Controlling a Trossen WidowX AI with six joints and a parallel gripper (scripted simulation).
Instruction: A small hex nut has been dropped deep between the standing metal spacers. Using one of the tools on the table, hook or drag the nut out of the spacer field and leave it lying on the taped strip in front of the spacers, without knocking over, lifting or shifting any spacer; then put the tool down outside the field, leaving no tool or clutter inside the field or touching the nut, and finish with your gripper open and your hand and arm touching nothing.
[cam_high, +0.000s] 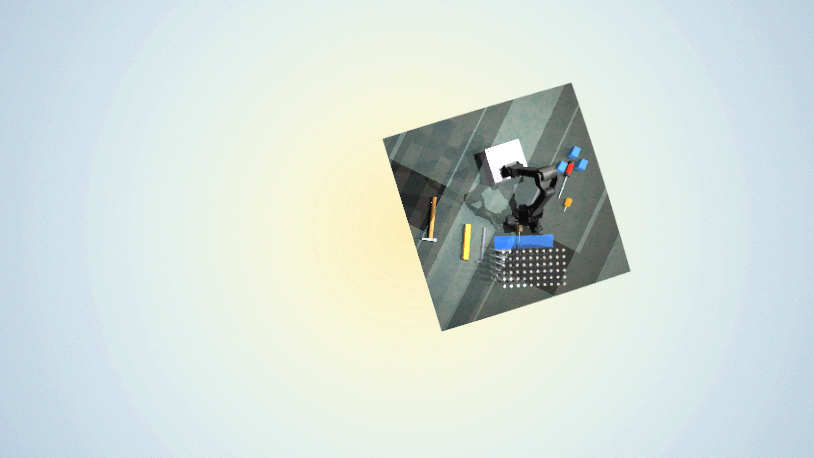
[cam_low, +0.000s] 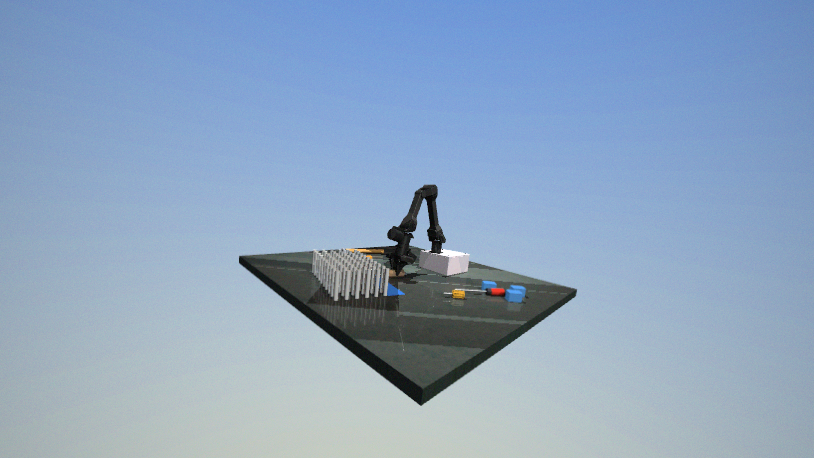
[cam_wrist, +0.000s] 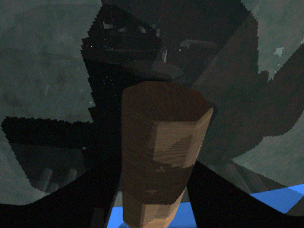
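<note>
The blue taped strip is 120 mm ahead of my gripper tip, 10 mm to the right of it and 10 mm below it. The rest, counted from my gripper tip: yellow screwdriver: 10 mm ahead, 340 mm to the left; then hex nut: 190 mm ahead, 80 mm to the right, 10 mm below; then orange bar: 40 mm behind, 350 mm to the right.
</note>
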